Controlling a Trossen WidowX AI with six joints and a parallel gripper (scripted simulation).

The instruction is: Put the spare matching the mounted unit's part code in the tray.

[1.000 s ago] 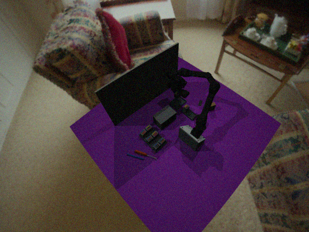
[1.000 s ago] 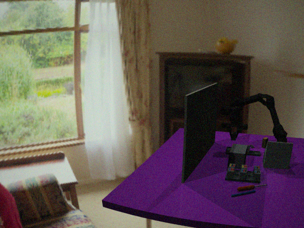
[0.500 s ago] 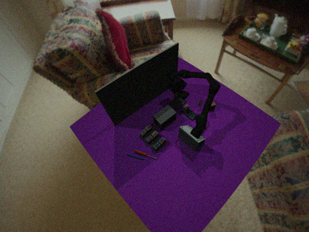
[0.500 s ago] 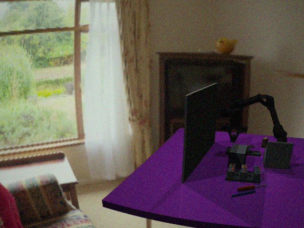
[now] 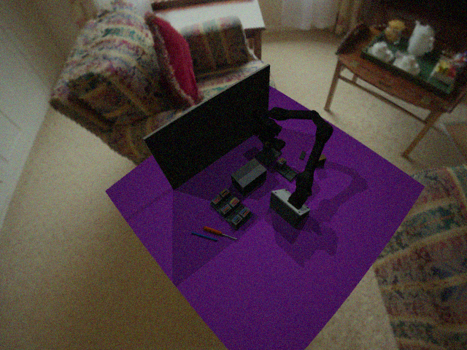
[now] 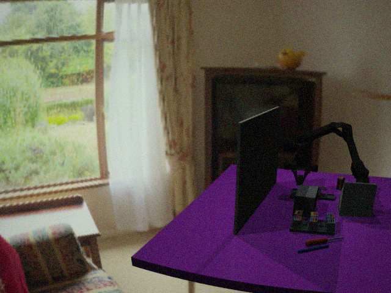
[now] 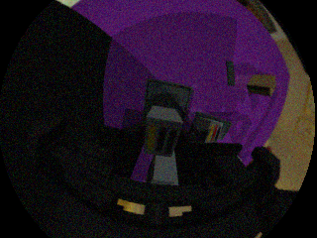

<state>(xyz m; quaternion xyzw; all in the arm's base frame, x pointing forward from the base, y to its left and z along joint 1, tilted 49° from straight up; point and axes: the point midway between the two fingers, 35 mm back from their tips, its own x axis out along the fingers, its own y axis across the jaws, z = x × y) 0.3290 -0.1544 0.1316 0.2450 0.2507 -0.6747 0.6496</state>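
The square tray lies 1 cm behind my gripper tip and 7 cm below it. From my gripper tip the other things lie so: dark plate: 15 cm behind, 2 cm to the left, 6 cm below; grey spare: 2 cm above; dark hex key: 16 cm behind, 13 cm to the right, 7 cm below.
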